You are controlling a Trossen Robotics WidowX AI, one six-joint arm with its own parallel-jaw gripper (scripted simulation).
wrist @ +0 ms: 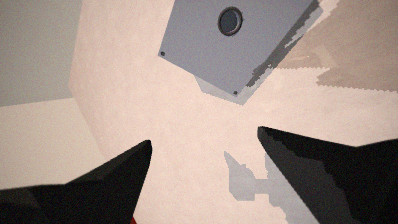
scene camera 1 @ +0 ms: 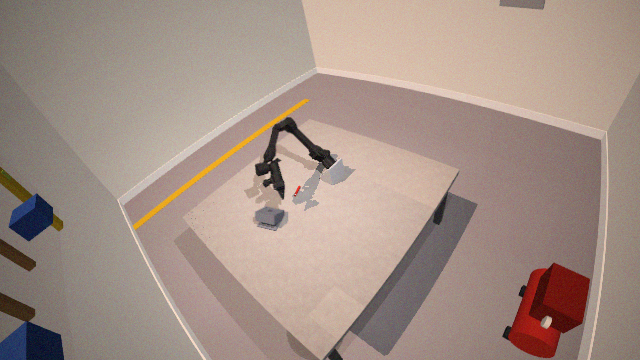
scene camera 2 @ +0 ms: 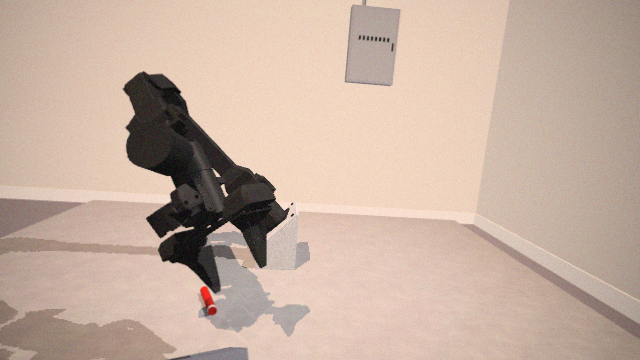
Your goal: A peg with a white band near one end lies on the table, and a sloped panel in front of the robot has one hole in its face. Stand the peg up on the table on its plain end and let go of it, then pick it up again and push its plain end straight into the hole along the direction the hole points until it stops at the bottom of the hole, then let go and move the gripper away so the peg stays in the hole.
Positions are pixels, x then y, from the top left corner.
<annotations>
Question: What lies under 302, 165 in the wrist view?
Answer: My gripper.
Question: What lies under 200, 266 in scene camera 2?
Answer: My gripper.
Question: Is my gripper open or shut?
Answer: Open.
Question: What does my gripper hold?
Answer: Nothing.
</annotations>
